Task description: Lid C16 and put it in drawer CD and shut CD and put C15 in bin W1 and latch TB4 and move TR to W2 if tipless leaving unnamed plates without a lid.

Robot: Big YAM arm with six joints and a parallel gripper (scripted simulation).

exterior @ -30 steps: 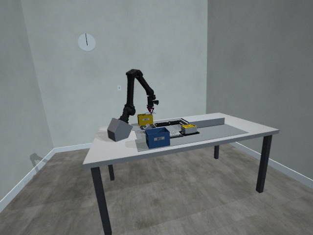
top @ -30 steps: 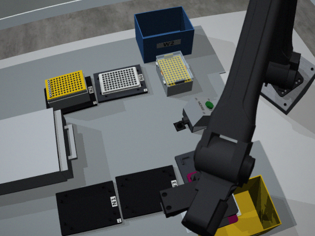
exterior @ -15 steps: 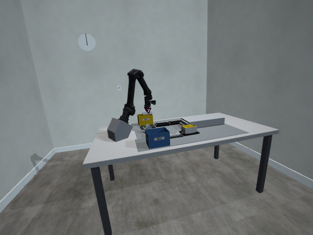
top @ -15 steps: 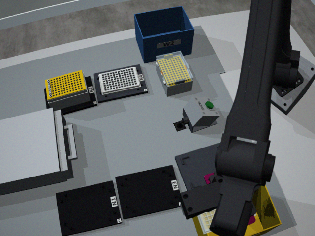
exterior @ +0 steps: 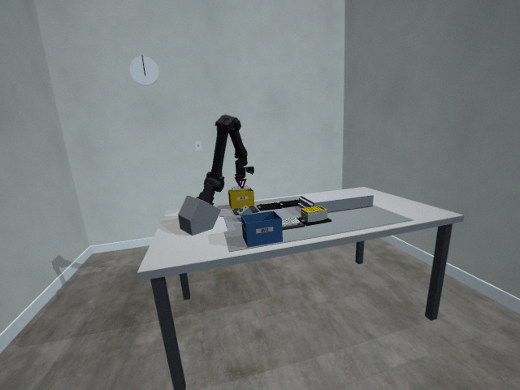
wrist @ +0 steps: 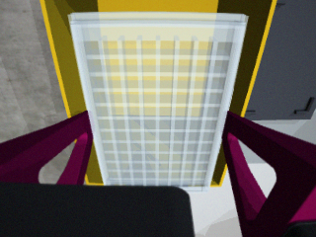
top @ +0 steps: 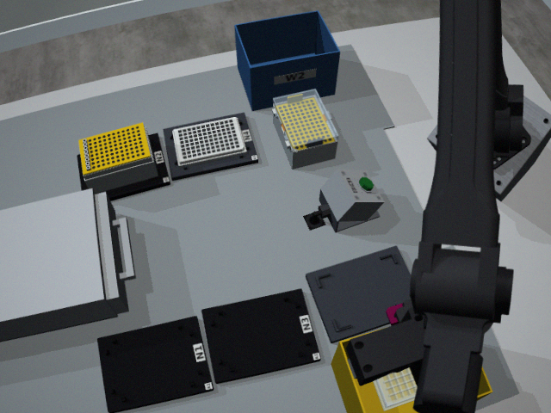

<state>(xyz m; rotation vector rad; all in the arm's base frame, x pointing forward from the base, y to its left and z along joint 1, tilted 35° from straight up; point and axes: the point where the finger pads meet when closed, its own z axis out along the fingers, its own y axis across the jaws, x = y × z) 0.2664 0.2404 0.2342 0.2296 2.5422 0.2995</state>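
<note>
The green DONE key is 310 mm to the right of my hand, 100 mm behind it and 80 mm below it. Round my hand: nest N3: 160 mm to the right, 150 mm ahead, 140 mm below; then lid park: 160 mm to the right, 140 mm below, 30 mm behind; then yellow bin W1: 110 mm below, 10 mm behind.
</note>
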